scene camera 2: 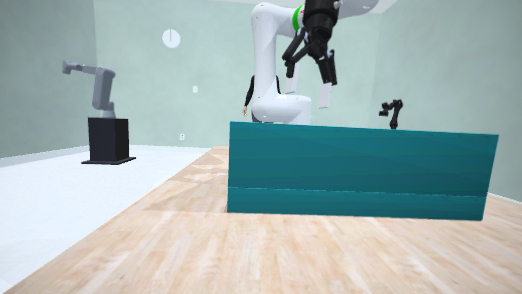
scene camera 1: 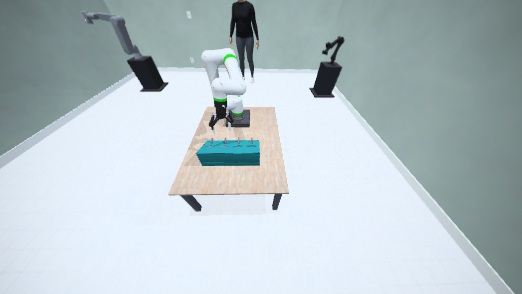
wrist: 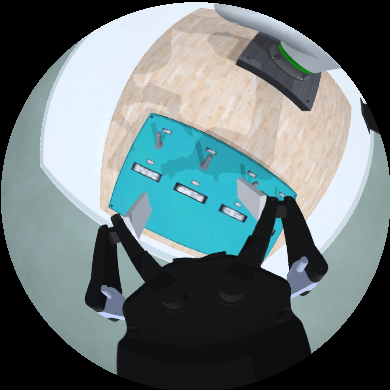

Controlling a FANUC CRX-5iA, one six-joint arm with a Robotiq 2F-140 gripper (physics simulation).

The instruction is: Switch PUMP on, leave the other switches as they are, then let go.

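Places are measured from the arm's base along level axes (x ahead, y left, z up), in centimetres.
Pixels of known places: gripper, fingertip midpoint: [scene camera 2: 307, 100] [scene camera 1: 222, 131] [wrist: 192, 194]; arm's base, link origin: [scene camera 1: 238, 116] [wrist: 289, 61].
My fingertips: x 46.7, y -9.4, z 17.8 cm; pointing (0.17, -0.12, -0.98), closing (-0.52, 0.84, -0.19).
For each thing: its middle in the pictures, then the offset to it from my fingertips. Level surfaces: height alone.
- teal switch box, body centre: [scene camera 2: 335, 171] [wrist: 212, 193] [scene camera 1: 231, 151] dx +6.7, dy +6.3, dz -17.3 cm
- PUMP lever, body centre: [wrist: 206, 161] [scene camera 1: 225, 140] dx -2.2, dy +0.5, dz -12.4 cm
- DRIVE lever, body centre: [wrist: 157, 139] [scene camera 1: 212, 140] dx -2.6, dy -11.5, dz -12.4 cm
- wooden table, surface height: dz -23.4 cm
A teal switch box [scene camera 1: 230, 159] [scene camera 2: 360, 160] [wrist: 185, 225] stands on the table, with a row of grey levers on top. The PUMP lever [scene camera 1: 225, 141] [wrist: 206, 161] is second from the left in the wrist view and leans towards its far mark, on the robot base side. Its name plate [wrist: 190, 192] is too blurred to read. The DRIVE lever [scene camera 1: 212, 141] [wrist: 159, 140] is left of it. The third lever is partly hidden by the right finger, and the fourth is hidden in the wrist view. My gripper [scene camera 1: 221, 129] [scene camera 2: 308, 97] [wrist: 192, 194] is open and empty, above the box and apart from the levers.
The wooden table [scene camera 1: 230, 181] [scene camera 2: 150, 250] [wrist: 200, 90] carries the dark robot base plate [scene camera 1: 245, 121] [wrist: 280, 75] behind the box. A person [scene camera 1: 244, 25] and two other arms on black stands [scene camera 1: 146, 73] [scene camera 1: 327, 77] are beyond the table.
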